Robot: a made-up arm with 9 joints. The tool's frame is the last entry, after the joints.
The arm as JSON. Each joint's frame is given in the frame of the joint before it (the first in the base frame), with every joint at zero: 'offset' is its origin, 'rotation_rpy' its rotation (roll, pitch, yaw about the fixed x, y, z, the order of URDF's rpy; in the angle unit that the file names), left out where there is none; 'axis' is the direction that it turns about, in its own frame. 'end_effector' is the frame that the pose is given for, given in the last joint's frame.
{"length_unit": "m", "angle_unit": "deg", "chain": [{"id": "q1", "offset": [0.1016, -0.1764, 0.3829], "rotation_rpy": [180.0, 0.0, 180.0], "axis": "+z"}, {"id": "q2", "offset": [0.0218, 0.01, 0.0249], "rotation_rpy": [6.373, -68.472, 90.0], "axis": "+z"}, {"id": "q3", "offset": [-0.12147, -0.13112, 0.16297], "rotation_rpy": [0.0, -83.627, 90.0], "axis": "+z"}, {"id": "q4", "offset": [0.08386, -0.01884, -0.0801], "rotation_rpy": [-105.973, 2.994, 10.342], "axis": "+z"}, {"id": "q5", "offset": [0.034, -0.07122, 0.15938], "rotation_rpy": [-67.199, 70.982, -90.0], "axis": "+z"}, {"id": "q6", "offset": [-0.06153, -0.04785, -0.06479], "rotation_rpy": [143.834, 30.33, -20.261], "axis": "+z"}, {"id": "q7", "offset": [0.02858, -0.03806, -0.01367], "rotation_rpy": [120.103, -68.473, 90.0], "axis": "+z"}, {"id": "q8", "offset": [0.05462, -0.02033, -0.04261], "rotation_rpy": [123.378, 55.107, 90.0], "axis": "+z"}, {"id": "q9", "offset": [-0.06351, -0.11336, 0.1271], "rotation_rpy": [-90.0, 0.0, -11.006], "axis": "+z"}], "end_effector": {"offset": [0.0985, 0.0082, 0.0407], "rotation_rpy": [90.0, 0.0, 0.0]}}
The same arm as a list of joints. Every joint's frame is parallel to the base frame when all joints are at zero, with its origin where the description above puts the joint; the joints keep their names.
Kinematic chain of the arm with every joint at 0, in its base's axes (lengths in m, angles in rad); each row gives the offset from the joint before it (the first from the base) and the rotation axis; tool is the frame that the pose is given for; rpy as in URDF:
q1: xyz 0.1016 -0.1764 0.3829 axis -z
q2: xyz -0.0218 0.01 -0.0249 axis -0.110998 -0.924487 -0.364695
q3: xyz -0.1484 -0.1817 0.0589 axis -x
q4: xyz 0.0801 -0.0711 -0.0483 axis 0.274805 -0.172403 0.945917
q5: xyz -0.0228 -0.0681 0.1627 axis -0.268897 -0.962488 0.0362
q6: xyz 0.0156 0.0658 0.0755 axis 0.203996 0.692987 0.691487
q7: xyz 0.0118 0.0203 -0.0436 axis -0.896335 0.312312 -0.314712
q8: xyz 0.0237 0.0003 0.0682 axis +z
q9: xyz -0.0407 -0.1234 0.1271 axis +y
tool: xyz 0.0985 0.0407 -0.0082 rpy 0 0 0

